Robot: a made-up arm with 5 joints.
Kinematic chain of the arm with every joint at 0, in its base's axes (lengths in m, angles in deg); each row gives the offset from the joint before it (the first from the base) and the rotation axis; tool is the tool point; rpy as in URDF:
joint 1: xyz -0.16 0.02 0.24 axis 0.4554 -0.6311 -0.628
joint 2: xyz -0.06 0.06 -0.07 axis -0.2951 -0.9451 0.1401
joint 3: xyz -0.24 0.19 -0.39 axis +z
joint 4: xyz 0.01 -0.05 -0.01 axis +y
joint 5: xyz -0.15 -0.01 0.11 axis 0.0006 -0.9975 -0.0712
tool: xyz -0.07 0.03 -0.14 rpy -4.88 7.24 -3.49
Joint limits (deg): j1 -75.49..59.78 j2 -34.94..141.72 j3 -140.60..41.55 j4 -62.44..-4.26 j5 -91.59..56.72
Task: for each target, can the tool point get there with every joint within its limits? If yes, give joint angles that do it. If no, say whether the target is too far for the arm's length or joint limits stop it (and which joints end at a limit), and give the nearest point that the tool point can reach.
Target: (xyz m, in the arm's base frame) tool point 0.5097 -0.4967 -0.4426
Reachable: no: too far | nearest point 0.3908 -0.2199 -0.2131 | short by 0.379 m
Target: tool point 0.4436 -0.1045 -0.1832
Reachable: yes | joints 2.99 103.35 0.65 -48.84 -50.49
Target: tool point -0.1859 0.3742 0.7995
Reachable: no: joint limits stop it (at a limit: joint 1, joint 2, joint 4, joint 5) | nearest point -0.0615 0.6584 0.4122 | short by 0.496 m
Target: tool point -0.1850 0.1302 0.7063
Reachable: no: joint limits stop it (at a limit: joint 1, joint 2, joint 3) | nearest point 0.2043 0.0111 0.6672 | short by 0.409 m
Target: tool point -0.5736 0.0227 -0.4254
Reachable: yes | joints -20.37 13.91 -17.81 -56.46 8.98
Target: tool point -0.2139 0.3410 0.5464
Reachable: no: joint limits stop it (at a limit: joint 1, joint 2, joint 4, joint 5) | nearest point -0.0293 0.6366 0.4060 | short by 0.376 m
